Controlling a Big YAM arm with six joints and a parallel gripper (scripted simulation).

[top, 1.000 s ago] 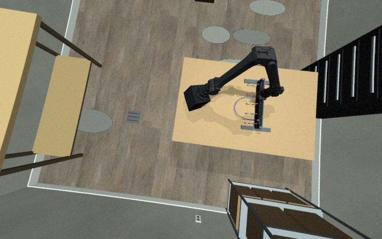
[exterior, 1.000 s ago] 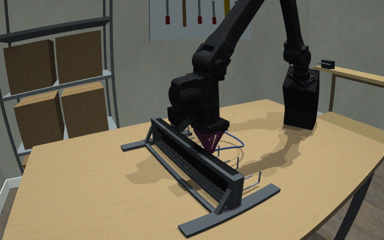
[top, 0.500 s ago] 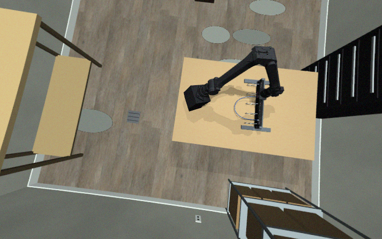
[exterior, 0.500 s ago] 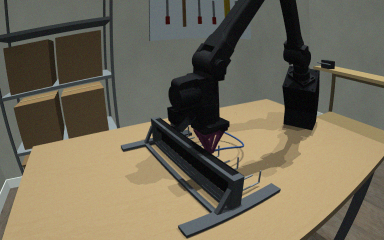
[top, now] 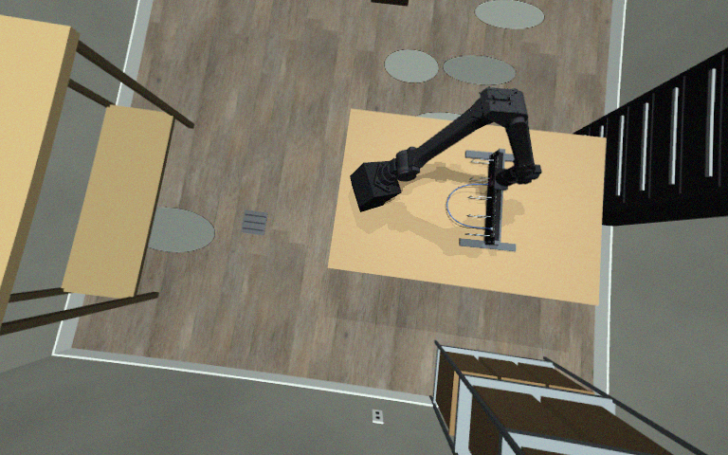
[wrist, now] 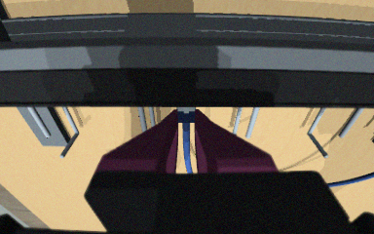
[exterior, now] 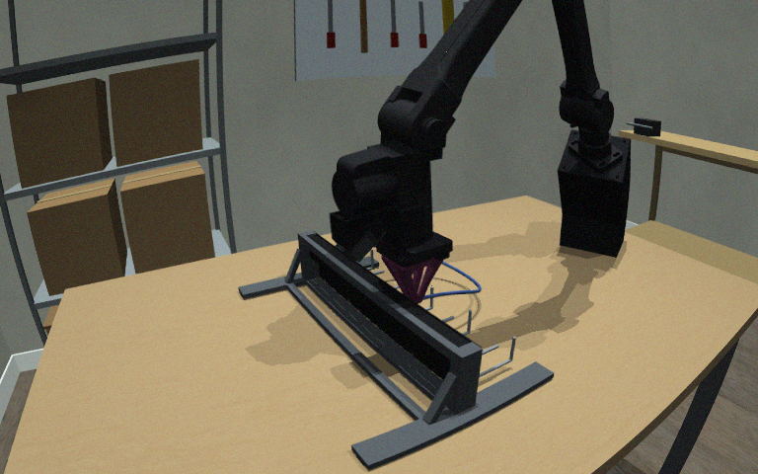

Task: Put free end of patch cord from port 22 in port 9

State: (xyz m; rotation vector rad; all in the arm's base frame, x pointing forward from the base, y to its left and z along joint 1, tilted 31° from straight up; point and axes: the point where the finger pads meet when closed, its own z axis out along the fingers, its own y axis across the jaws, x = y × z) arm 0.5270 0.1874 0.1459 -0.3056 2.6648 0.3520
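The grey plug is 2 cm ahead of my hand and 1 cm to the left of it.
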